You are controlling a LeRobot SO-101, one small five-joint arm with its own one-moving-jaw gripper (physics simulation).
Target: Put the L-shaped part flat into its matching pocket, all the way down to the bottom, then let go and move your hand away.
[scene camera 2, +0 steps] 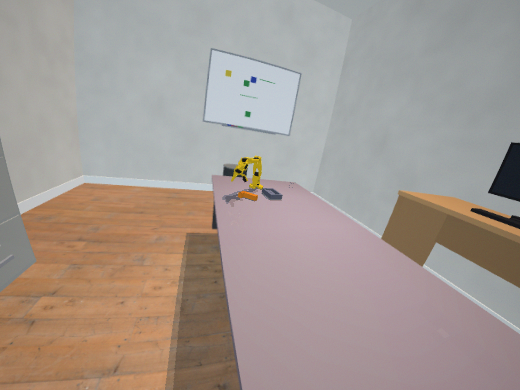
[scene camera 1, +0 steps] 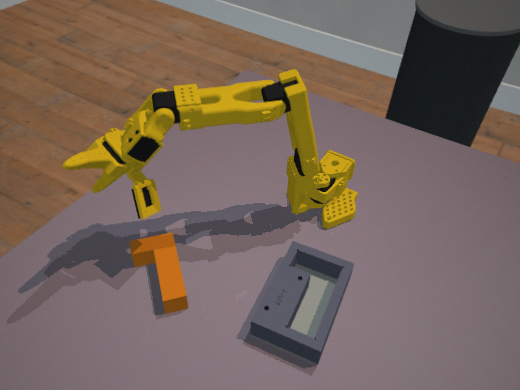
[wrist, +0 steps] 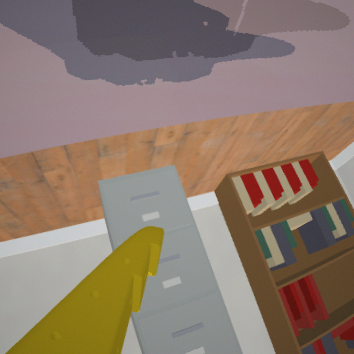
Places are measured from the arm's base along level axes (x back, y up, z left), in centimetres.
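Pixels of known places: end effector, tool point: (scene camera 2: 231,180) (scene camera 1: 94,190) (wrist: 160,245); arm's base, origin of the base link: (scene camera 2: 256,188) (scene camera 1: 316,211).
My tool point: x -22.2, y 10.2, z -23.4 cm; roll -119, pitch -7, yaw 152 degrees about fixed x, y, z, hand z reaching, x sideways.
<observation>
Ahead of a thing's pixels: the offset from my tool point to its top centre. Level surfaces: height alone.
The orange L-shaped part @(dx -1.7, dy -7.2, dz +11.0 cm) (scene camera 1: 171,277) (scene camera 2: 248,196) lies flat on the table, apart from the grey block with the pocket @(dx +5.6, dy -6.5, dz +29.7 cm) (scene camera 1: 277,295) (scene camera 2: 274,197). The pocket is an L-shaped hollow with a pale bottom, and no part sits in it. My gripper (scene camera 1: 80,178) is fully open and empty, raised above the table, up and to the left of the orange part in scene camera 1. Its jaws point away from the part. In the wrist view one notched jaw shows; the moving jaw is out of the picture. The orange part does not show in the wrist view.
The arm's base (scene camera 1: 305,187) stands on the table @(dy -10.2 cm) (scene camera 1: 425,250) behind the grey block. A dark bin (scene camera 1: 450,75) stands beyond the table edge. The wrist view shows the table edge, a grey filing cabinet (wrist: 145,182) and a bookshelf (wrist: 240,230) in the distance.
</observation>
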